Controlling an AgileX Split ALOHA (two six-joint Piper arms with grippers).
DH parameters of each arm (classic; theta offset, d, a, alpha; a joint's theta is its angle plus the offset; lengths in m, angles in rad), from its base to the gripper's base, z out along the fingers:
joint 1: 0 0.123 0 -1.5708
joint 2: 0.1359 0 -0.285 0
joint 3: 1.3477 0 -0.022 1.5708
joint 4: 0 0.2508 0 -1.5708
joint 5: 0 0 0.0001 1.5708
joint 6: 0 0.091 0 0
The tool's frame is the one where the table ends.
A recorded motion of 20 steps. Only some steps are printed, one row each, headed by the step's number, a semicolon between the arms.
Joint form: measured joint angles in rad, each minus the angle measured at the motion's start. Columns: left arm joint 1, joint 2, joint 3, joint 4, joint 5, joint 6; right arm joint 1, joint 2, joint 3, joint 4, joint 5, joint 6.
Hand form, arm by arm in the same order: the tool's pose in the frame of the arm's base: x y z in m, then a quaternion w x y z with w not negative. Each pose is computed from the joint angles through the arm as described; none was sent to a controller.
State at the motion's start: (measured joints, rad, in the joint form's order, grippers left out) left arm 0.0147 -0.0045 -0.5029 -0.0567 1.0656 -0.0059; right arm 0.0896 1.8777 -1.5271 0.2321 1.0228 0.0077
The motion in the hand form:
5: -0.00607 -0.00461 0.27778 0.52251 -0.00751 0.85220 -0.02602; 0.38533 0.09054 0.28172 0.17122 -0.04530 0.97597 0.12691
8: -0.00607 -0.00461 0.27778 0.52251 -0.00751 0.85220 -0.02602; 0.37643 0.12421 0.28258 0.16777 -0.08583 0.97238 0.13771
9: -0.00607 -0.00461 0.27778 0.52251 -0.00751 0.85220 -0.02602; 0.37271 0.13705 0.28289 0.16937 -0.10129 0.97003 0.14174
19: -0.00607 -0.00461 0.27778 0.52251 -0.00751 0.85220 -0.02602; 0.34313 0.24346 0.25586 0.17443 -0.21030 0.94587 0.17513
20: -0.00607 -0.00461 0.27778 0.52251 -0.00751 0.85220 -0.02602; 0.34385 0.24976 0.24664 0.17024 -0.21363 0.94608 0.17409
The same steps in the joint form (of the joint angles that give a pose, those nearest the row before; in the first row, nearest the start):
5: 0.0000 0.0000 0.0000 0.0000 0.0000 0.0001; 0.0953 -0.0415 -0.0515 0.0026 0.0075 0.0010
8: 0.0000 0.0000 0.0000 0.0000 0.0000 0.0001; 0.1821 -0.0415 -0.0537 0.0093 0.0040 0.0019
9: 0.0000 0.0000 0.0000 0.0000 0.0000 0.0001; 0.2158 -0.0415 -0.0537 0.0109 -0.0044 0.0019
19: 0.0000 0.0000 0.0000 0.0000 0.0000 0.0001; 0.4840 0.0397 -0.0573 0.0310 -0.1406 0.0063
20: 0.0000 0.0000 0.0000 0.0000 0.0000 0.0001; 0.4961 0.0629 -0.0573 0.0310 -0.1564 0.0073

